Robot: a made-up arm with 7 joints. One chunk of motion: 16 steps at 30 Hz.
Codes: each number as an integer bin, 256 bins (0 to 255) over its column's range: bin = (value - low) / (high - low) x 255, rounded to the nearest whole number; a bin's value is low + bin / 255 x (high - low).
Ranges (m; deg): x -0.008..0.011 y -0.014..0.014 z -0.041..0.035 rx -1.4..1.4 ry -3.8..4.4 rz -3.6..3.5
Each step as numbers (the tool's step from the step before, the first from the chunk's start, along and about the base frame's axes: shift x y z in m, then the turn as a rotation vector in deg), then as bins.
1 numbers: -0.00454 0.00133 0.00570 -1.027 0.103 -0.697
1 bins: 46 140 157 34 121 104
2 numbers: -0.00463 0.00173 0.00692 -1.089 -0.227 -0.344
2 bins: 45 143 161 28 111 117
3 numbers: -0.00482 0.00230 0.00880 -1.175 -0.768 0.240
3 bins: 43 148 167 20 94 138
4 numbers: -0.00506 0.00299 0.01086 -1.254 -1.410 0.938
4 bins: 39 155 174 13 74 163
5 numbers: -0.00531 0.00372 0.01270 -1.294 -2.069 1.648
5 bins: 36 161 180 10 54 188
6 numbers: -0.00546 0.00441 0.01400 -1.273 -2.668 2.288
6 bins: 34 168 185 12 35 211
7 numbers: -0.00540 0.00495 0.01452 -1.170 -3.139 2.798
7 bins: 35 173 186 21 21 230
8 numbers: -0.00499 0.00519 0.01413 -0.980 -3.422 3.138
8 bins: 40 175 185 38 12 242
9 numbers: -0.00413 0.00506 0.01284 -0.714 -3.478 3.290
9 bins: 52 174 181 62 10 247
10 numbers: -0.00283 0.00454 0.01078 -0.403 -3.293 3.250
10 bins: 69 169 174 91 16 246
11 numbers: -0.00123 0.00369 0.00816 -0.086 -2.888 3.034
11 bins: 91 161 165 120 28 238
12 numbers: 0.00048 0.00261 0.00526 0.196 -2.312 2.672
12 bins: 114 151 155 145 46 225
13 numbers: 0.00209 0.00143 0.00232 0.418 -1.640 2.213
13 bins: 135 141 145 166 67 209
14 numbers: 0.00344 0.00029 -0.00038 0.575 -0.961 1.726
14 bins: 154 130 136 180 88 191
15 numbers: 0.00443 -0.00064 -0.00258 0.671 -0.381 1.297
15 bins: 167 122 129 189 106 176
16 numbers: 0.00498 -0.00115 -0.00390 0.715 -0.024 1.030
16 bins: 174 117 124 193 117 166
